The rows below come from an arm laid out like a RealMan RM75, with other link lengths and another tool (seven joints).
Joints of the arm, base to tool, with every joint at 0 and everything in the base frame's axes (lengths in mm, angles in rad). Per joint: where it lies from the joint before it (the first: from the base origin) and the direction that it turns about. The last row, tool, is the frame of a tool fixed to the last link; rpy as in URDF.
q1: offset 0 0 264.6 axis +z
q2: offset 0 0 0 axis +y
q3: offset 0 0 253.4 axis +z
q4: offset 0 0 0 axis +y
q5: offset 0 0 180.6 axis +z
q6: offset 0 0 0 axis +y
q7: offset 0 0 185.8 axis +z
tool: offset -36 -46 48 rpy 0.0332 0 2.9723
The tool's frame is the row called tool.
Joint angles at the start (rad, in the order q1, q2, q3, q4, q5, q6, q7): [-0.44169, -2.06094, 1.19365, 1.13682, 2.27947, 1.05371, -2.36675]
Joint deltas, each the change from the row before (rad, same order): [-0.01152, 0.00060, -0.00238, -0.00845, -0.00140, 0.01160, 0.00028]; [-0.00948, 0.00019, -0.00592, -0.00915, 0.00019, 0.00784, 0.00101]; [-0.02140, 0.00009, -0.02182, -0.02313, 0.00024, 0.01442, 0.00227]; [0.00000, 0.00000, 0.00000, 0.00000, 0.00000, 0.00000, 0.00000]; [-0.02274, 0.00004, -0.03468, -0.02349, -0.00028, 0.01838, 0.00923]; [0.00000, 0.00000, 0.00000, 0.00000, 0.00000, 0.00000, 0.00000]
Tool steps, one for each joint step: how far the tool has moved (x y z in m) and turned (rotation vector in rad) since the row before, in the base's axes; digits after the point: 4 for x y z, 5 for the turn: [0.0028, 0.0002, -0.0025, -0.01386, -0.00426, -0.00262]; [0.0013, 0.0003, -0.0015, -0.00823, -0.00367, 0.00078]; [0.0020, 0.0014, -0.0019, -0.01042, -0.01246, 0.00718]; [0.0000, 0.0000, 0.0000, 0.00000, 0.00000, 0.00000]; [0.0021, 0.0023, -0.0002, -0.00591, -0.01618, 0.00614]; [0.0000, 0.0000, 0.0000, 0.00000, 0.00000, 0.00000]
